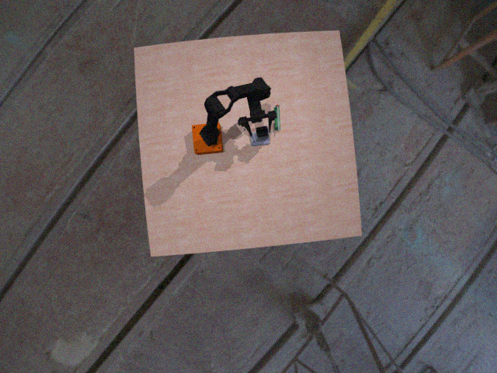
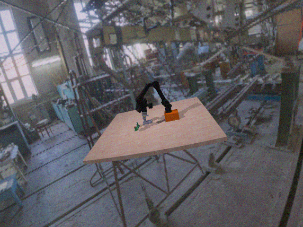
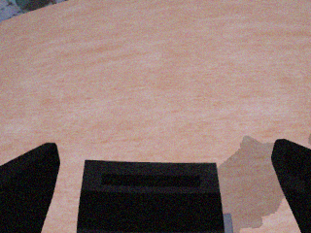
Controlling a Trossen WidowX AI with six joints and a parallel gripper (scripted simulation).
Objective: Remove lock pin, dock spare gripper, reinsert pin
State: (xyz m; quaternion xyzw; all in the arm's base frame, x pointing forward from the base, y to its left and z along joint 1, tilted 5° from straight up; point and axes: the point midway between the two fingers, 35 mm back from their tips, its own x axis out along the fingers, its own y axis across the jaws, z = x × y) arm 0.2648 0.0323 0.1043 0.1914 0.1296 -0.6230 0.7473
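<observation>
Right now my gripper tip is 160 mm above the green bar, 140 mm to the right of it and 110 mm short of it. The rest, counted from my gripper tip: spare gripper (60 mm below, 20 mm to the left, 20 mm ahead); mount (140 mm below, 30 mm to the left, 20 mm ahead).
</observation>
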